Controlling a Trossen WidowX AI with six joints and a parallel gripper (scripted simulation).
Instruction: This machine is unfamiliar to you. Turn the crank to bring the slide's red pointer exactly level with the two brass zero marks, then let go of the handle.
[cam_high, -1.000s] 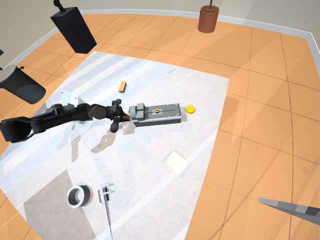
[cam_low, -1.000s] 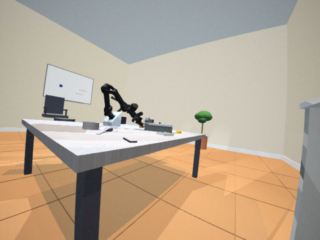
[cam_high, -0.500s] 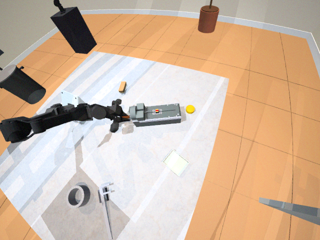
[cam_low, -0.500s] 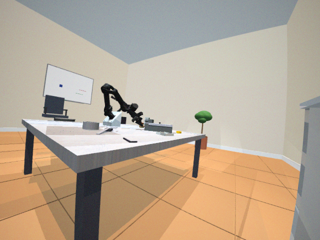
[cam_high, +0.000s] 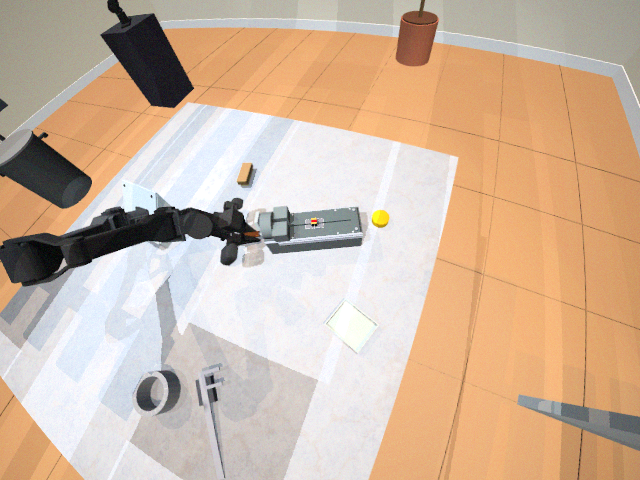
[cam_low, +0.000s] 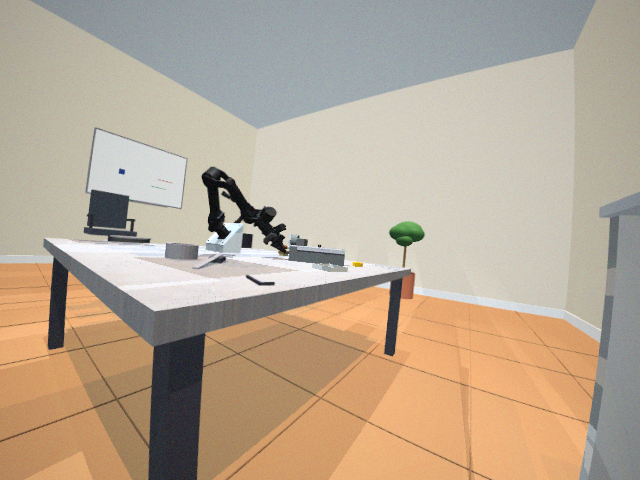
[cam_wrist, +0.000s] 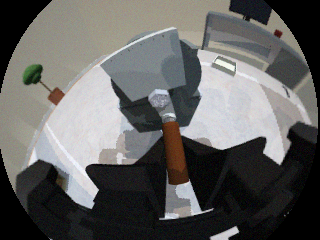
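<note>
The orange-brown crank handle lies 20 mm behind my gripper tip, 10 mm to the right of it and 20 mm above it. From my gripper tip the other things lie so: tan block (190 mm behind, 220 mm to the left, 20 mm below); then pale square tile (320 mm ahead, 140 mm to the right, 30 mm below); then red pointer (150 mm ahead, 70 mm to the left, 50 mm above).
</note>
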